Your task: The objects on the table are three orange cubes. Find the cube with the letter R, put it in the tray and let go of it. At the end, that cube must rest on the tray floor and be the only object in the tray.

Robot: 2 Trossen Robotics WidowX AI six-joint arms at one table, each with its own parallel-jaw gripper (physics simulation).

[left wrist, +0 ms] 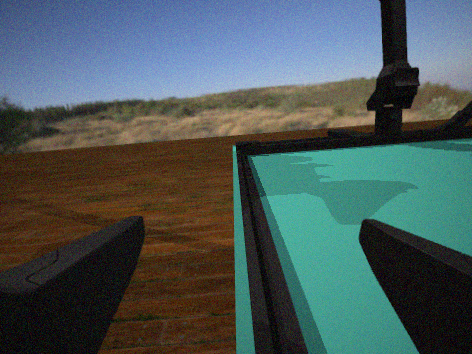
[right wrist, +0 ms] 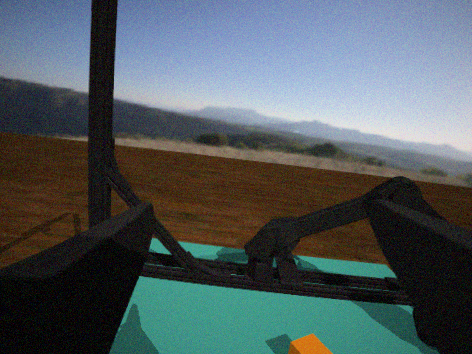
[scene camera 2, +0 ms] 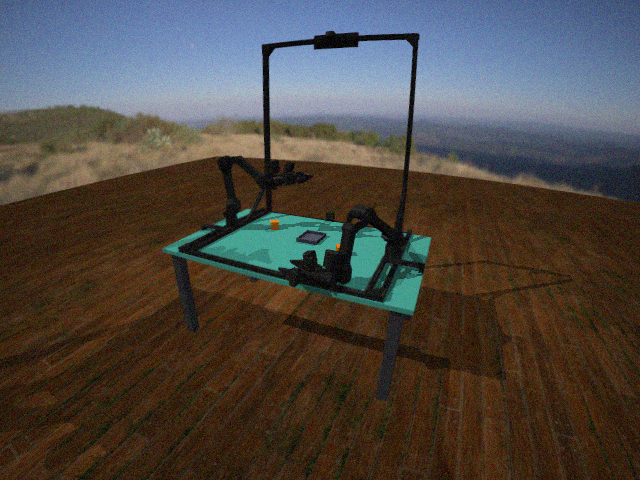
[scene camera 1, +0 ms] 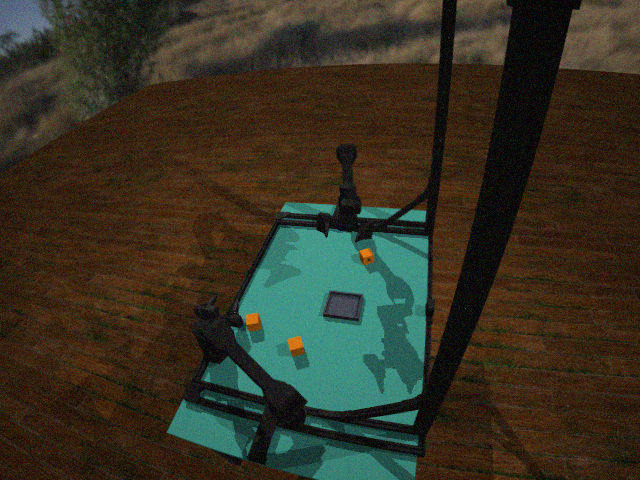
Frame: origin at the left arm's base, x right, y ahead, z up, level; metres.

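Seen in the pictures: left gripper, fingertip midpoint: (left wrist: 253,227) (scene camera 2: 284,264) (scene camera 1: 227,297); right gripper, fingertip midpoint: (right wrist: 262,211) (scene camera 2: 309,176) (scene camera 1: 340,238); left arm's base at its link origin: (right wrist: 258,274) (scene camera 2: 393,254) (scene camera 1: 295,416); right arm's base at its link origin: (left wrist: 386,134) (scene camera 2: 232,225).
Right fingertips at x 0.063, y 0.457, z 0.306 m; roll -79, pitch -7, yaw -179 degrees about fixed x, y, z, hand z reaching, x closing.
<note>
Pixels of each thing's top centre, then the offset from my right fingertips to it.
- far cube at its top centre: (scene camera 1: 366,252) (scene camera 2: 274,221) dx +0.041, dy +0.233, dz -0.281 m
- left cube at its top centre: (scene camera 1: 252,318) dx -0.315, dy -0.161, dz -0.281 m
- dark square tray at its top centre: (scene camera 1: 343,303) (scene camera 2: 311,235) dx -0.008, dy -0.019, dz -0.307 m
Three orange cubes lie on the teal table. The far cube (scene camera 1: 366,256) (scene camera 2: 274,224) (right wrist: 310,346) bears a small dark mark, too small to read. The left cube (scene camera 1: 253,321) and the near cube (scene camera 1: 295,346) show no readable letter. In scene camera 2, part of one cube (scene camera 2: 338,247) shows behind the left arm. The dark square tray (scene camera 1: 343,305) (scene camera 2: 311,237) is empty. My left gripper (scene camera 1: 224,308) (scene camera 2: 287,274) (left wrist: 253,227) is open and empty, near the side rail by the left cube. My right gripper (scene camera 1: 341,236) (scene camera 2: 308,177) (right wrist: 262,211) is open and empty, raised above the far end.
Black rails (scene camera 1: 257,260) (left wrist: 270,280) run around the table. A tall black frame (scene camera 1: 439,129) (scene camera 2: 266,103) (right wrist: 102,125) stands along one side with a crossbar high above. The left arm's dark links (scene camera 1: 253,366) pass close to the left and near cubes. Shadows fall on the table.
</note>
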